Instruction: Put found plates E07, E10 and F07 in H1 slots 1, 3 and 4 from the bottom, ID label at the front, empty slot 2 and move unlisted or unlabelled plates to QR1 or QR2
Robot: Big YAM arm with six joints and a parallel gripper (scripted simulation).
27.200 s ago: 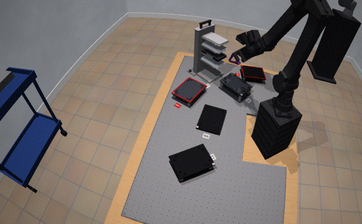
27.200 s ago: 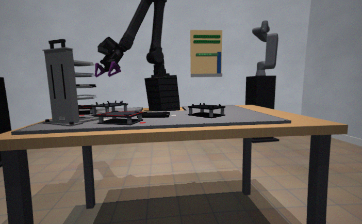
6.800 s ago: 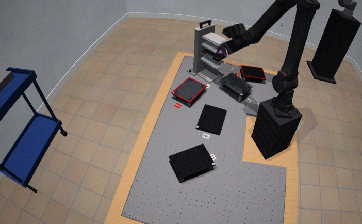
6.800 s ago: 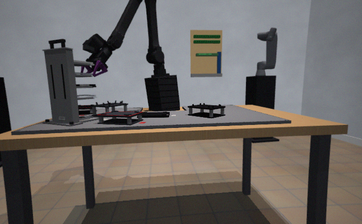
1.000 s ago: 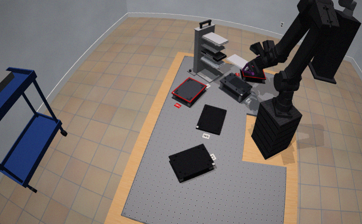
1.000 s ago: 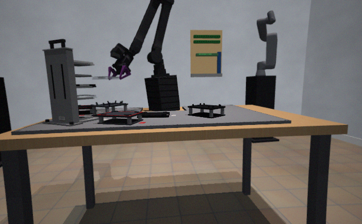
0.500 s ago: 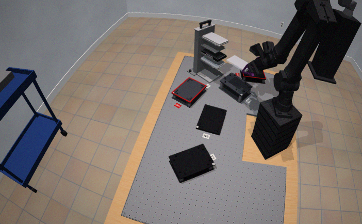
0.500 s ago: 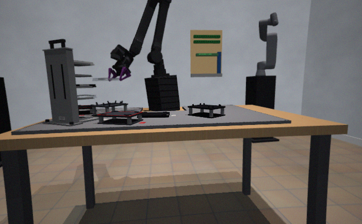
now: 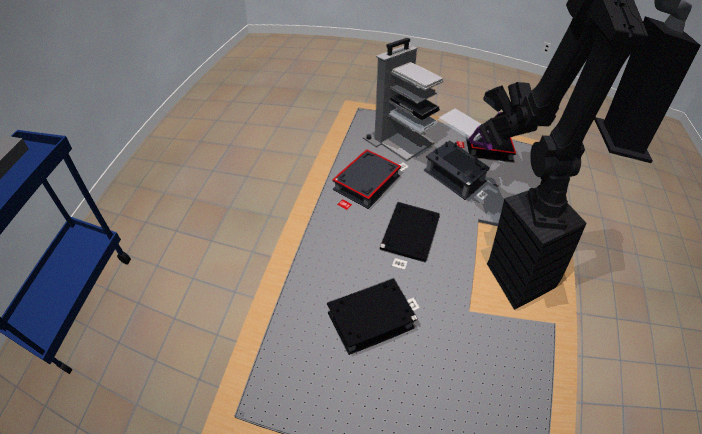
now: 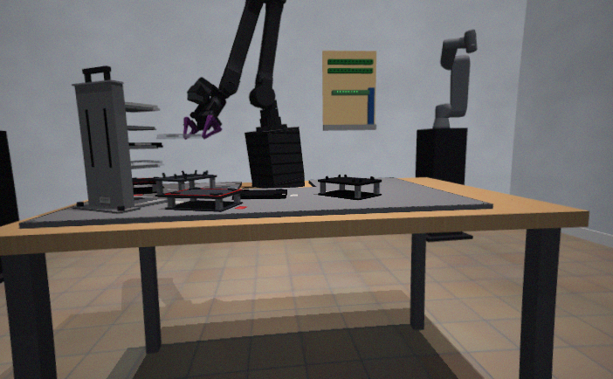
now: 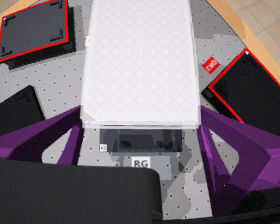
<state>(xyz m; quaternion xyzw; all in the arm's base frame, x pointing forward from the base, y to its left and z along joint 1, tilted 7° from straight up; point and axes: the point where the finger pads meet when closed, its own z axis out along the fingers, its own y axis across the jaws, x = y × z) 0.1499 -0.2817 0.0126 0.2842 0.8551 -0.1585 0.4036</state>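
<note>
My gripper is now 140 mm above the regrip nest, 40 mm short of it and 30 mm to the left of it. From my hand the other things lie so: RG label: 190 mm below, 40 mm behind, 30 mm to the left; then QR2 label: 190 mm to the right, 190 mm below, 20 mm ahead; then dark plate: 190 mm ahead, 140 mm to the right, 30 mm below.
</note>
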